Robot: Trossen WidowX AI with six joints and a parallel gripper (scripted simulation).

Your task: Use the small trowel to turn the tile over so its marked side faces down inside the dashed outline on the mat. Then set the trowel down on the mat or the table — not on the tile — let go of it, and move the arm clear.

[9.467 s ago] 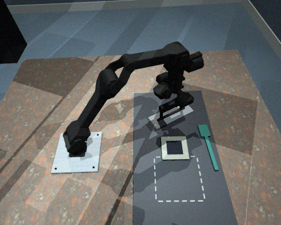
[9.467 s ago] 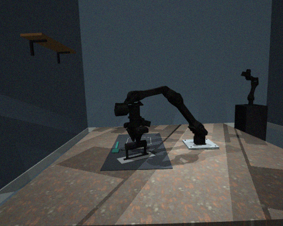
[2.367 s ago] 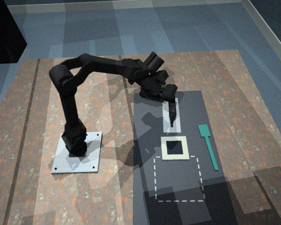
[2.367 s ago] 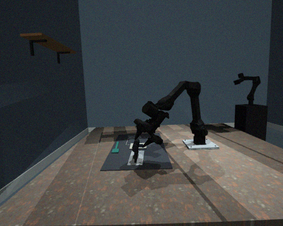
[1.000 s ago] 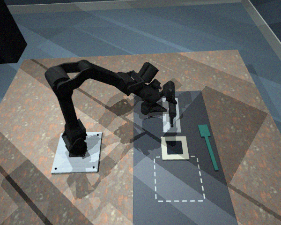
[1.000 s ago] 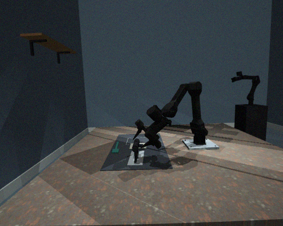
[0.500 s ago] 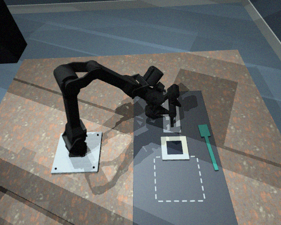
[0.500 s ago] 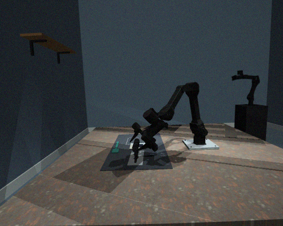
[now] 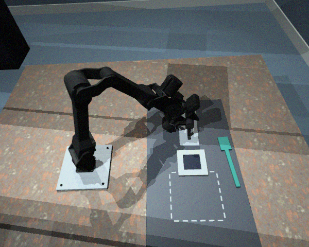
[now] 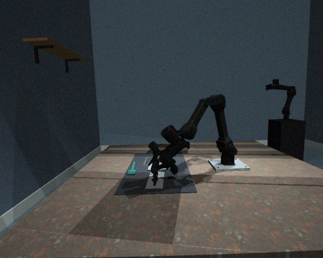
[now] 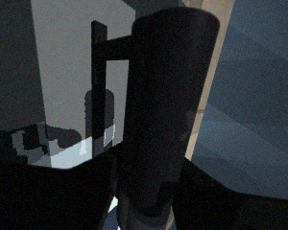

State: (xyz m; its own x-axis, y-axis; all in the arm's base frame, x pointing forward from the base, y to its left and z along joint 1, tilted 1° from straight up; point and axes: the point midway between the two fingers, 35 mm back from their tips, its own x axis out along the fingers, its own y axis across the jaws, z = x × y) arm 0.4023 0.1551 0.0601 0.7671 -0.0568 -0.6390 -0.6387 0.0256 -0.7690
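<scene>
The tile is 30 mm behind my gripper tip, 160 mm to the right of it and 40 mm below it. From my gripper tip the other things lie so: dark trowel 30 mm behind, 10 mm below; then grey mat 30 mm behind, 150 mm to the right, 70 mm below; then green spatula-shaped tool 110 mm ahead, 130 mm to the right, 40 mm below.
</scene>
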